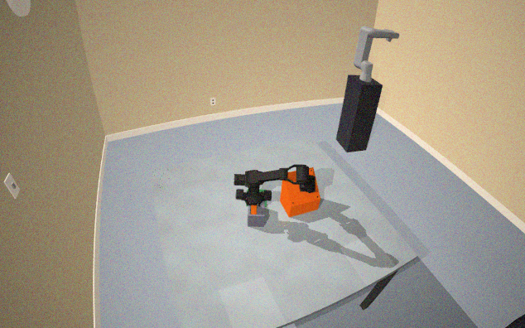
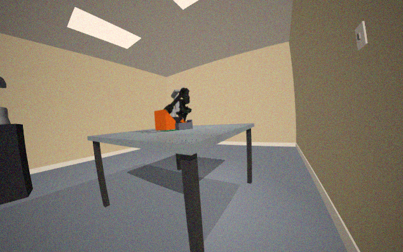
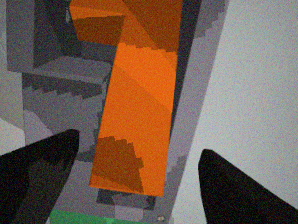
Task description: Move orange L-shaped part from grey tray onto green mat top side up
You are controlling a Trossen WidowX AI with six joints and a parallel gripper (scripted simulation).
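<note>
Right now the orange l-shaped part is 10 mm behind my gripper tip, 40 mm to the left of it and 40 mm below it. The rest, counted from my gripper tip: green mat: 50 mm behind, 140 mm to the right, 90 mm below.
</note>
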